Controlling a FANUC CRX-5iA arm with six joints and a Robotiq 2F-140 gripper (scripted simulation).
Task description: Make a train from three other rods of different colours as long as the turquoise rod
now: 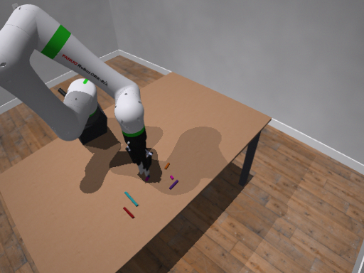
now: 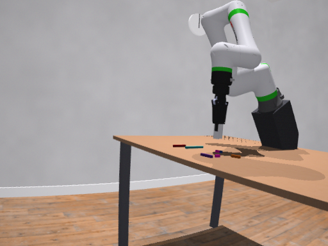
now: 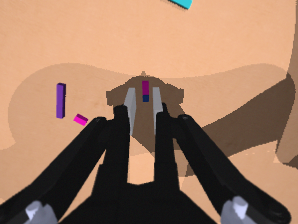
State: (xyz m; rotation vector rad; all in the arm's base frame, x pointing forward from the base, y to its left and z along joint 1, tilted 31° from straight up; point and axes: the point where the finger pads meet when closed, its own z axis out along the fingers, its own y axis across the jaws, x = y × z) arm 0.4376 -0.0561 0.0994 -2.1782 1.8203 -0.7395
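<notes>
My gripper is now 4 cm short of the red rod, 19 cm to the left of it and 9 cm above it. Round my hand: blue rod (2 cm to the left, 9 cm below); then turquoise rod (13 cm to the right, 9 cm below); then orange rod (4 cm ahead, 13 cm to the left, 9 cm below).
</notes>
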